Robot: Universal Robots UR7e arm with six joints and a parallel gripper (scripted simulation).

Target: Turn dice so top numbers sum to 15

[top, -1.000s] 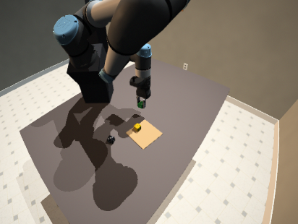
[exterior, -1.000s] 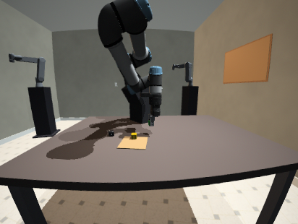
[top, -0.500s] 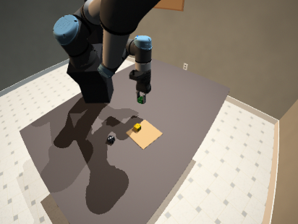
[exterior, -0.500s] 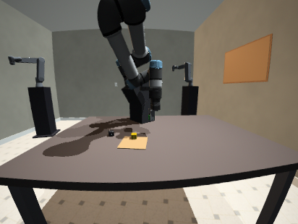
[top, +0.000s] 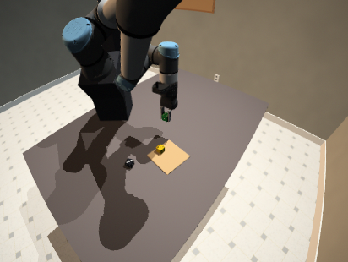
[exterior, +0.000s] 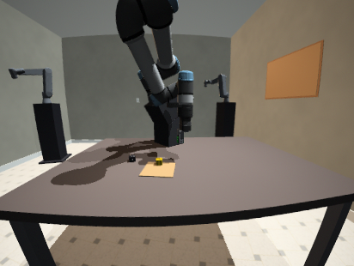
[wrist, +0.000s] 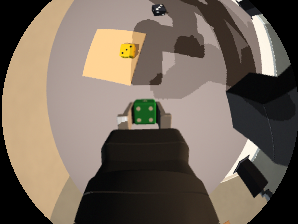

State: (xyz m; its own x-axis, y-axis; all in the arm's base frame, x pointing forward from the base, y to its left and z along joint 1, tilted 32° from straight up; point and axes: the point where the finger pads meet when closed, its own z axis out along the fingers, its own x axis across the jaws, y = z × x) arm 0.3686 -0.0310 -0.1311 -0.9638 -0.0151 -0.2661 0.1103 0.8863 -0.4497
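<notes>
Now: the tan mat 70 mm ahead of my hand, 130 mm to the right of it and 120 mm below it. Round my hand: black die: 70 mm behind, 240 mm to the right, 100 mm below; yellow die: 20 mm ahead, 120 mm to the right, 100 mm below; green die: right at my hand.
</notes>
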